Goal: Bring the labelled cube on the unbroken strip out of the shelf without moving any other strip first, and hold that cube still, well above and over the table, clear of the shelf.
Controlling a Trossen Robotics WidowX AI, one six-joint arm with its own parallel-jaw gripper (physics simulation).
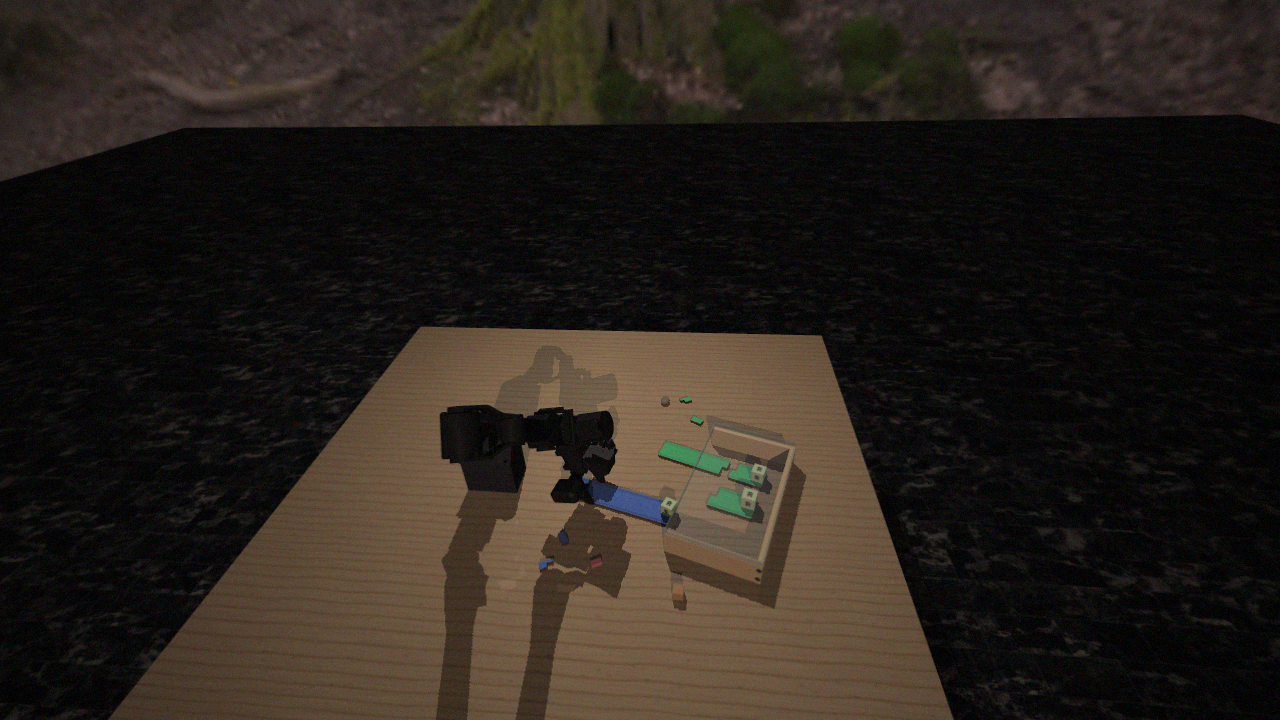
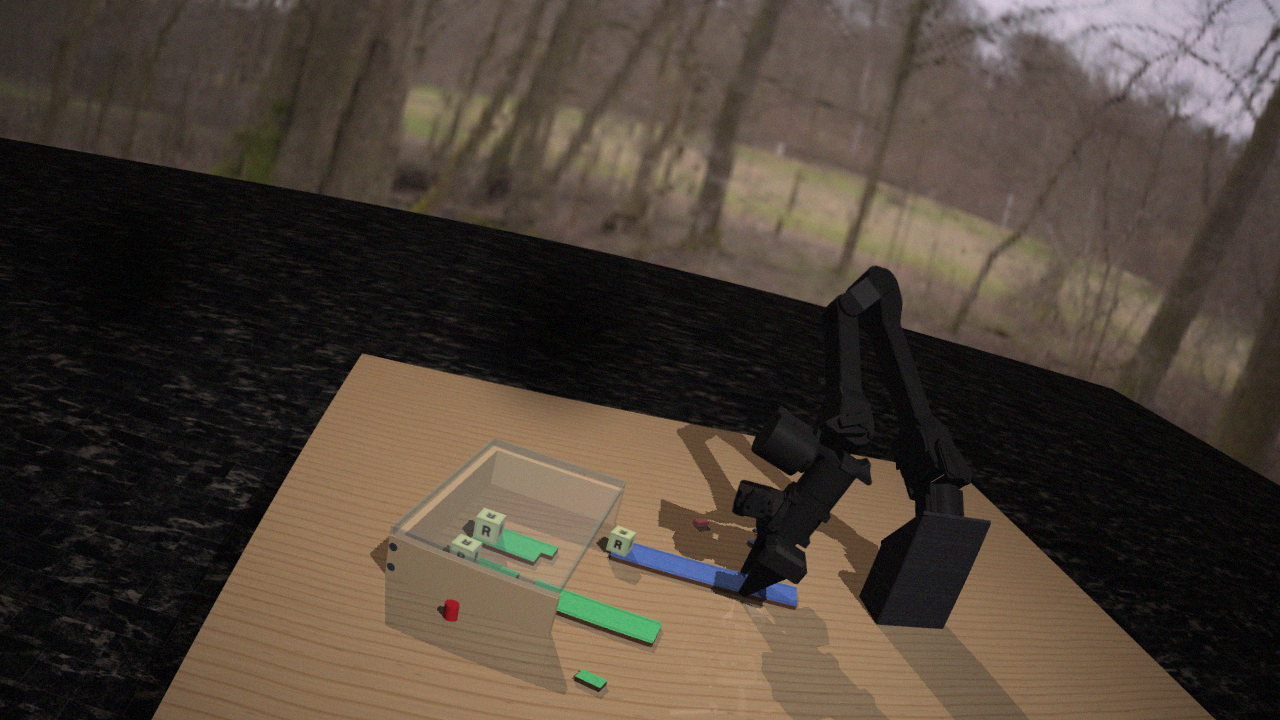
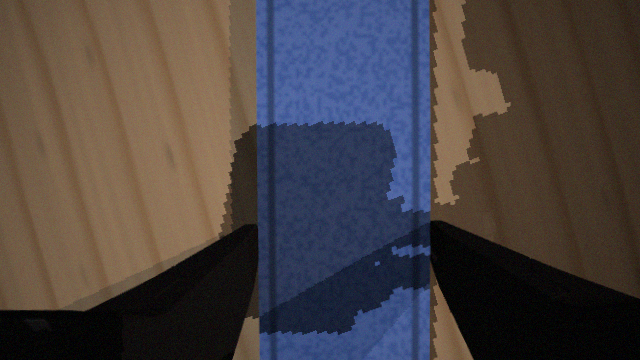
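My gripper [image 1: 583, 489] [image 2: 748, 589] [image 3: 342, 235] is shut on the long blue strip [image 1: 631, 503] [image 2: 671, 562] [image 3: 345, 60], across its width near the arm's end. The strip is unbroken where it shows and lies low along the table. A labelled cube [image 1: 668, 505] [image 2: 620, 540], marked R, sits on its far end, just outside the shelf's open front. The clear-topped shelf [image 1: 716, 552] [image 2: 474, 591] holds two more cubes [image 1: 759, 473] [image 1: 750, 498] [image 2: 463, 548] [image 2: 489, 524] on green pieces with jagged ends. A separate green strip [image 1: 693, 456] [image 2: 608, 617] reaches out of the front.
Small green bits [image 1: 685, 400] [image 1: 696, 420] [image 2: 590, 679] and a grey pebble [image 1: 665, 401] lie beyond the green strip. Blue bits [image 1: 563, 537] [image 1: 546, 564], a red bit [image 1: 597, 561] [image 2: 700, 524] and an orange block [image 1: 678, 592] lie on the blue strip's other side. A red knob [image 2: 451, 610] shows at the shelf's side.
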